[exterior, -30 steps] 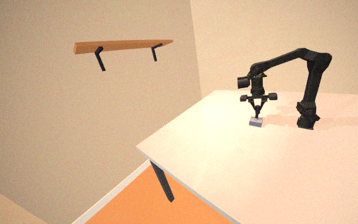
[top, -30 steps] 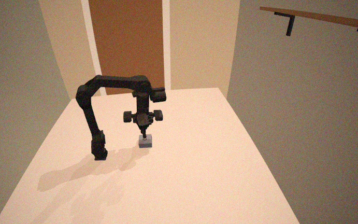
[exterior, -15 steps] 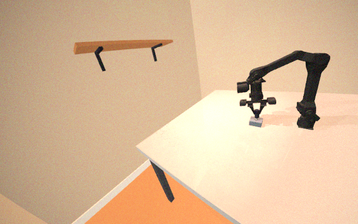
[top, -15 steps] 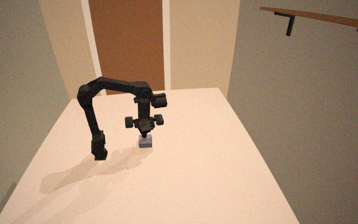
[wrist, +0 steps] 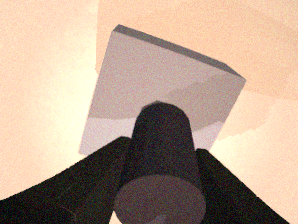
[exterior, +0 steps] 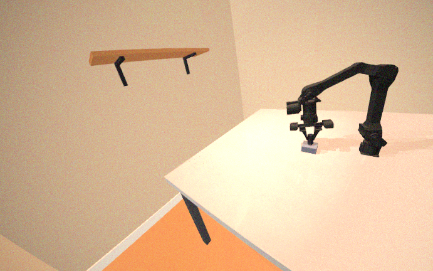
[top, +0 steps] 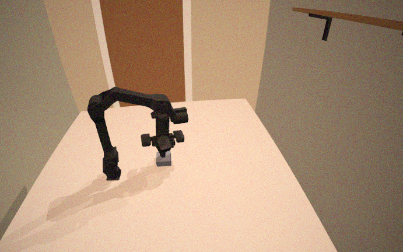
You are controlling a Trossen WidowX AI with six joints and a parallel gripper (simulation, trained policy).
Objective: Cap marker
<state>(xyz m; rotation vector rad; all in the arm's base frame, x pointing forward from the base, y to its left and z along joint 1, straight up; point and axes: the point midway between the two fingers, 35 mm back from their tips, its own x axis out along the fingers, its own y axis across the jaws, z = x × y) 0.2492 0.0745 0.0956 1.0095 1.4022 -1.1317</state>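
Right now my gripper tip is 1 cm below the black marker cap. The rest, counted from my gripper tip: grey-blue holder block (5 cm below).
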